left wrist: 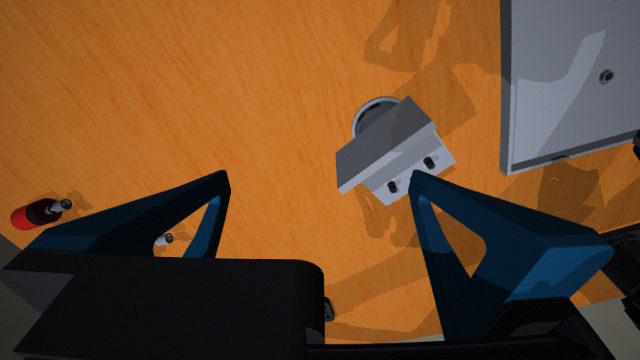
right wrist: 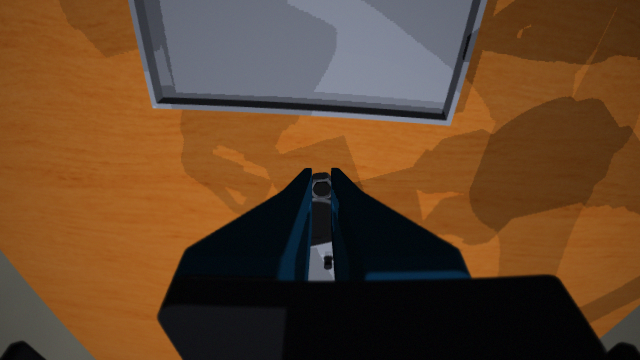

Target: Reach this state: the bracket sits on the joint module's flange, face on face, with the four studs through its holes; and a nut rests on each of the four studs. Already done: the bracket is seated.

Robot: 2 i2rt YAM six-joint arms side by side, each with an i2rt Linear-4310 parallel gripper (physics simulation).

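Places are measured from the left arm's base along level axes (x ahead, y left, z up), in millimetres.
Where they show: left gripper, between the fingertips: (left wrist: 319, 180); right gripper, between the fingertips: (right wrist: 321, 181).
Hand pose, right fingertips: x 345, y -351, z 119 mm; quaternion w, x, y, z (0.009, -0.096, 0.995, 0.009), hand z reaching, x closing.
After its pixels a point has its place.
The grey L-shaped bracket (left wrist: 384, 145) @(x 357, y -201, z 100 mm) (right wrist: 317, 274) @(x 323, y -218, z 66 mm) sits on the round joint module (left wrist: 356, 119) @(x 340, y -190, z 5 mm), whose rim shows behind it in the left wrist view. Two dark studs (left wrist: 429, 162) @(x 321, y -239, z 74 mm) (left wrist: 392, 186) @(x 303, y -209, z 73 mm) stand up through its flat part; the other two are hidden behind the upright plate. I cannot make out a nut on either visible stud. My left gripper (left wrist: 319, 180) @(x 363, y -162, z 136 mm) is open and empty, its right fingertip over the bracket's near corner in view. My right gripper (right wrist: 321, 181) @(x 345, y -351, z 119 mm) is shut on a nut (right wrist: 321, 189) @(x 344, y -350, z 123 mm), held off the table between the tray and the bracket.
A grey tray (left wrist: 506, 125) @(x 308, y -336, z 11 mm) (right wrist: 300, 111) @(x 358, y -332, z 16 mm) stands beside the bracket; a loose nut (left wrist: 606, 76) @(x 340, y -428, z 9 mm) lies in it. A red and black tool (left wrist: 35, 214) @(x 316, y 232, z 32 mm) with a metal tip lies far left. A small silver piece (left wrist: 164, 239) @(x 239, y 78, z 26 mm) shows through the left finger. A dark part (left wrist: 328, 309) @(x 9, y -96, z 10 mm) shows near the front.
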